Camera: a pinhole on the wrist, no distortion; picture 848 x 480 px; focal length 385.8 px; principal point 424.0 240.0 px. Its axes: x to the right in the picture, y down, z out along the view. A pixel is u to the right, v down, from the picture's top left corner.
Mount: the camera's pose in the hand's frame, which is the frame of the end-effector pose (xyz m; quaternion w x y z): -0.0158 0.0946 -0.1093 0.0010 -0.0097 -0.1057 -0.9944
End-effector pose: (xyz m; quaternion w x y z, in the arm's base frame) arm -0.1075 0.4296 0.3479 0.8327 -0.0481 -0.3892 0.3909
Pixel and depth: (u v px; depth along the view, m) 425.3 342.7 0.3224
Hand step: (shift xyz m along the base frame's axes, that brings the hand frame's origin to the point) -0.2058 -0.0032 0.1185
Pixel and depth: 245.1 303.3 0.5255
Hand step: -0.2673 0.1536 0.3883
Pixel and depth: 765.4 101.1 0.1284
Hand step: -0.1581 0.0256 -0.1357
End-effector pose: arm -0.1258 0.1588 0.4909 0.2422 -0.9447 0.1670 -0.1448
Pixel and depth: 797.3 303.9 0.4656
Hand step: -0.3097 0.2312 -0.4591
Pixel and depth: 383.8 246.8 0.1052
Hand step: -0.0330 -0.0965 -0.0534
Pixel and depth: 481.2 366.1 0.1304
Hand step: -0.0393 -0.0427 -0.0700
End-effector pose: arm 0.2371 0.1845 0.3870 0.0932 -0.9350 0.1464 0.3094
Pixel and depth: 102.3 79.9 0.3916
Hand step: 0.0034 -0.3225 -0.4048
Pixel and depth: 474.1 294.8 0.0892
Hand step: -0.0425 -0.0944 0.0223
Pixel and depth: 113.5 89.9 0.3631
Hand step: -0.0018 -0.2958 -0.3635
